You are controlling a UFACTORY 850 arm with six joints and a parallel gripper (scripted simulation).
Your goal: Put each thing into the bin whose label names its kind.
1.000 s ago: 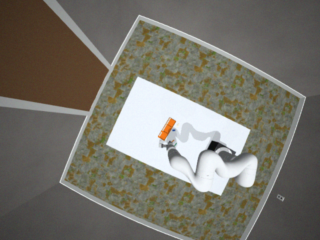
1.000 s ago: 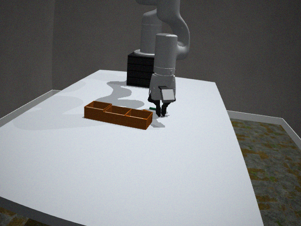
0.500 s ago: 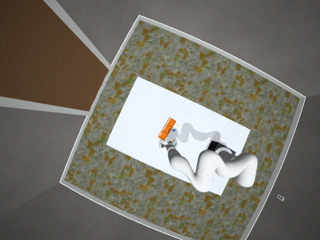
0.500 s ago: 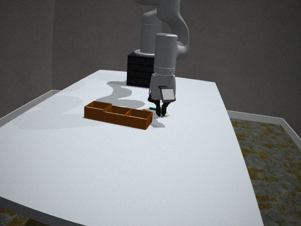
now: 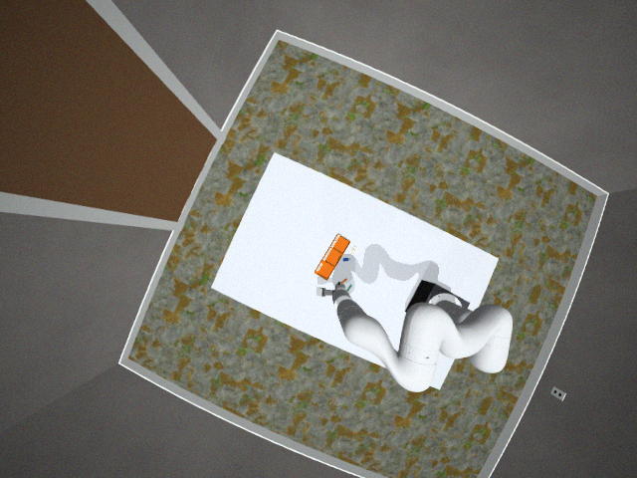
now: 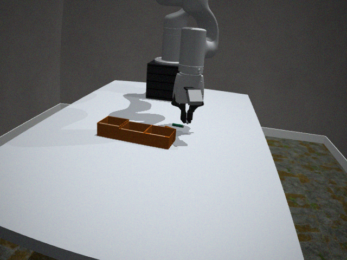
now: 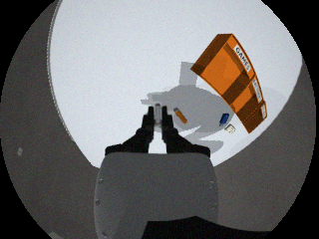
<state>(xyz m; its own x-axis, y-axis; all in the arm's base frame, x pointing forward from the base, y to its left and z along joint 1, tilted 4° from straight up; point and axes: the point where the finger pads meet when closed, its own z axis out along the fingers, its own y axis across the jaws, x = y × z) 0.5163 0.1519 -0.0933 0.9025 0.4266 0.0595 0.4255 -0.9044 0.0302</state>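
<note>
Now: hand 110 mm short of the three joined orange bins, 150 mm to the left of it and 40 mm above it. The rest, counted from my hand: grey bolt (10 mm behind, 20 mm below); orange stick (10 mm behind, 60 mm to the right, 60 mm below); green cylinder (60 mm behind, 40 mm to the right, 60 mm below).
</note>
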